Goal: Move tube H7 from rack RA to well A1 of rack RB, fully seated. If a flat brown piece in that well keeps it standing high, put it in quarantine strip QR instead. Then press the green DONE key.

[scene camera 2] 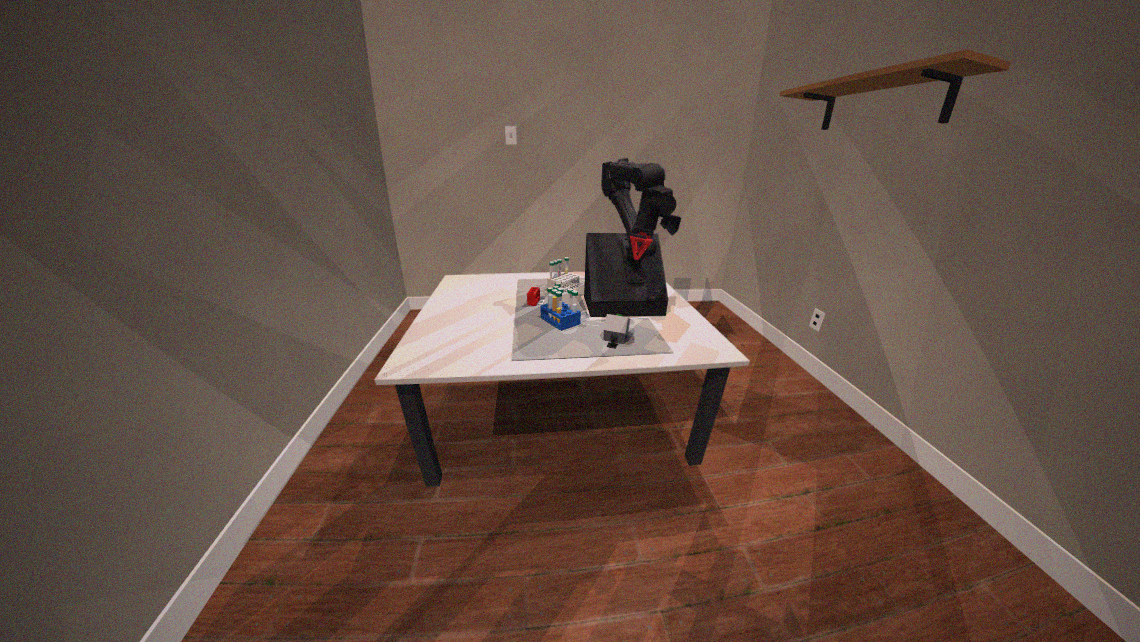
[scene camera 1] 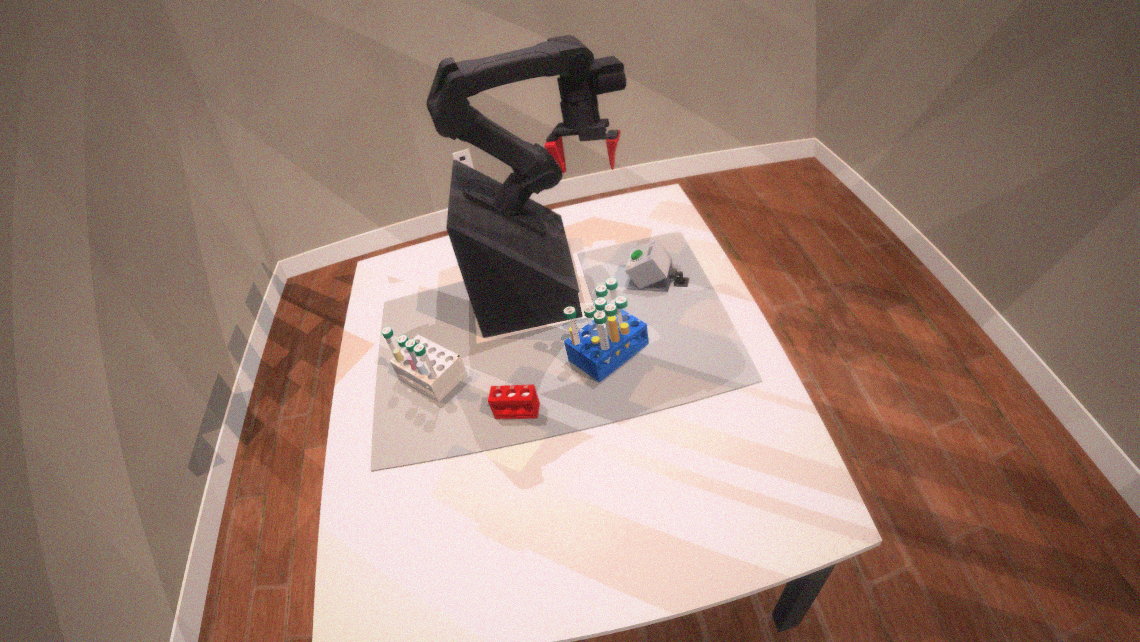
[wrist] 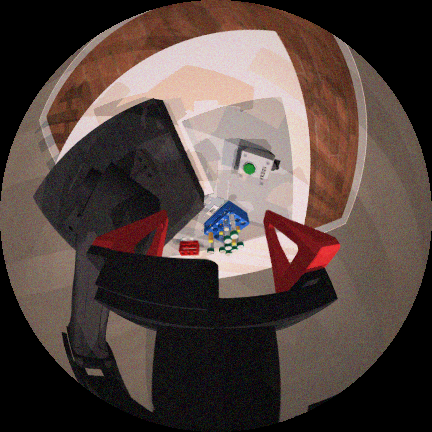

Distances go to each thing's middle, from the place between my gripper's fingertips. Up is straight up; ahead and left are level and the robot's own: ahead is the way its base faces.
My hand is 7 cm short of the grey device with green button (scene camera 1: 649, 267), 10 cm to the right of it and 21 cm above it.
